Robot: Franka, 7 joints.
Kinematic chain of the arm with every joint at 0, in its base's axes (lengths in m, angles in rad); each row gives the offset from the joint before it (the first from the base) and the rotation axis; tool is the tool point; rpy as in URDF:
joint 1: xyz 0 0 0.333 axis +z
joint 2: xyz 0 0 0 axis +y
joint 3: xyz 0 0 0.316 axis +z
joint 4: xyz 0.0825 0 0 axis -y
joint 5: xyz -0.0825 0 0.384 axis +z
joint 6: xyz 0 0 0 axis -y
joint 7: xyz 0.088 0 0 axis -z
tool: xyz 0 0 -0.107 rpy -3.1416 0 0
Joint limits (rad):
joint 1: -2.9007..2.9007
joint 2: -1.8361..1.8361
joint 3: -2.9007..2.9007
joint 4: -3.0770..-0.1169
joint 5: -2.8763..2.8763
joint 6: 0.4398..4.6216
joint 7: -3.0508..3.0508
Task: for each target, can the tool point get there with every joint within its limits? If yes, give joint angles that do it. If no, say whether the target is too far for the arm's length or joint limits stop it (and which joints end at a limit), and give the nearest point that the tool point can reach.
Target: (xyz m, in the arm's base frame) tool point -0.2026 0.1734 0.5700
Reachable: yes | joints 1.6300 -1.1794 0.8849 -2.6660 -1.1798 1.5244 0.4639
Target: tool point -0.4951 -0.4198 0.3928
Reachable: yes | joints -0.3537 -0.7226 -1.9754 -1.8083 -2.0376 2.7730 1.3009
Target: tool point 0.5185 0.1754 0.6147
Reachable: yes | joints -0.5817 -0.2779 0.7889 -1.9648 0.9074 2.2750 1.5970
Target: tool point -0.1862 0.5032 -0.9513
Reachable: no: too far | nearest point -0.1389 0.3754 -0.3477 | short by 0.619 m
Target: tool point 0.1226 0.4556 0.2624
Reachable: yes | joints 1.8930 0.0913 -0.5212 -2.4563 1.5833 2.6548 -1.5581
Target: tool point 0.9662 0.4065 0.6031
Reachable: no: too far | nearest point 0.7657 0.3222 0.5471 | short by 0.225 m
